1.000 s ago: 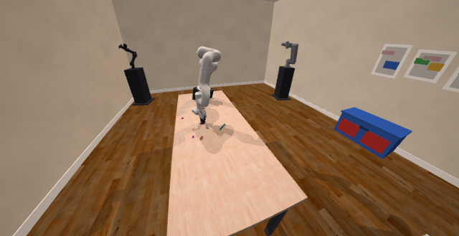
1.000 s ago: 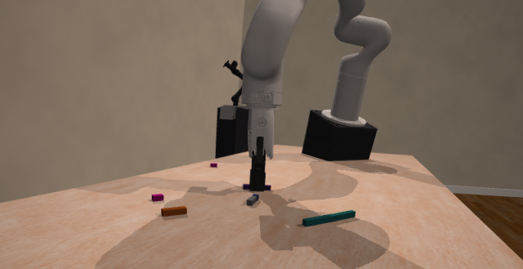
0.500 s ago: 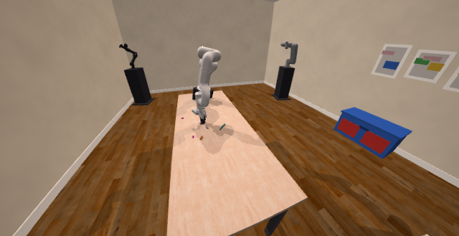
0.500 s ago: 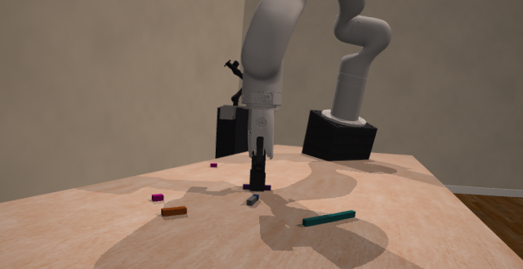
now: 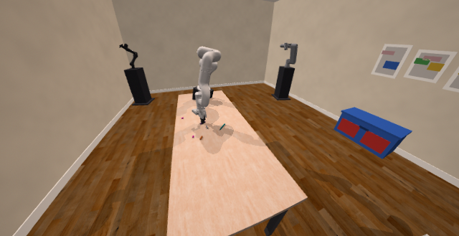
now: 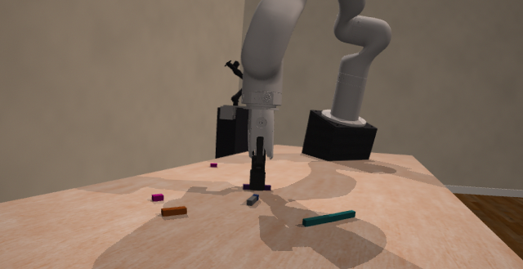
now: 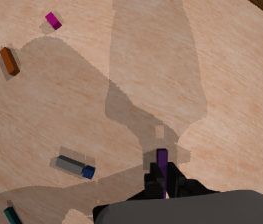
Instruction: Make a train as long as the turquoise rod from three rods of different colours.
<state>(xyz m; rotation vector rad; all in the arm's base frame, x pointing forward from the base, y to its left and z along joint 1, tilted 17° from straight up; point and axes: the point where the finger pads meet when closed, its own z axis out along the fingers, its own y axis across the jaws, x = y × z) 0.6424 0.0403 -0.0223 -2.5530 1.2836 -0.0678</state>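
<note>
Now: hand 20 mm above the purple rod. From my hand the other things lie so: turquoise rod 80 mm ahead, 200 mm to the left, 20 mm below; grey rod 80 mm ahead, 50 mm to the left, 20 mm below; blue rod 60 mm ahead, 40 mm to the left, 20 mm below.
</note>
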